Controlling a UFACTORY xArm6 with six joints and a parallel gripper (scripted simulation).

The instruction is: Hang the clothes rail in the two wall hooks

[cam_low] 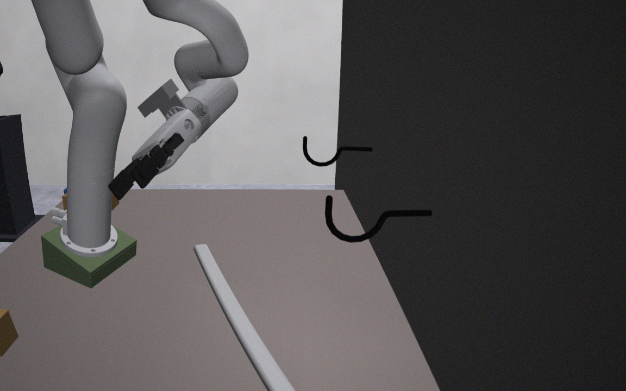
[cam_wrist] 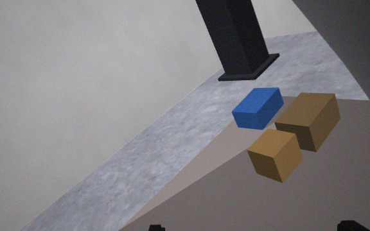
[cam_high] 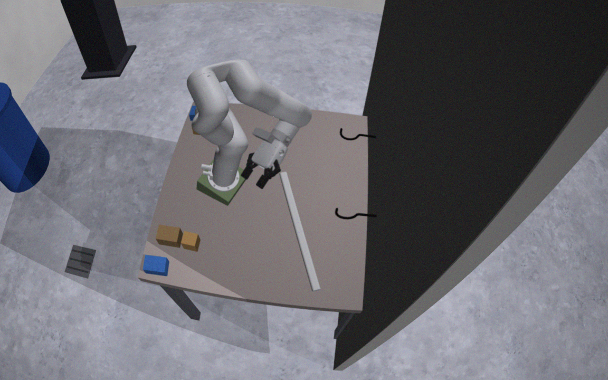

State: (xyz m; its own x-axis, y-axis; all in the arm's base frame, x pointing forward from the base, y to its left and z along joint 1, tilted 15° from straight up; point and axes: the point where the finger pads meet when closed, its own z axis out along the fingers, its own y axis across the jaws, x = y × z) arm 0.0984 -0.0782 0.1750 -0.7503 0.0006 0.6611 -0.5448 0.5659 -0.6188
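My hand is 18 cm above the clothes rail, 16 cm short of it and 8 cm to the left of it. Round my hand: dark wall panel (45 cm ahead, 23 cm above, 6 cm to the left).
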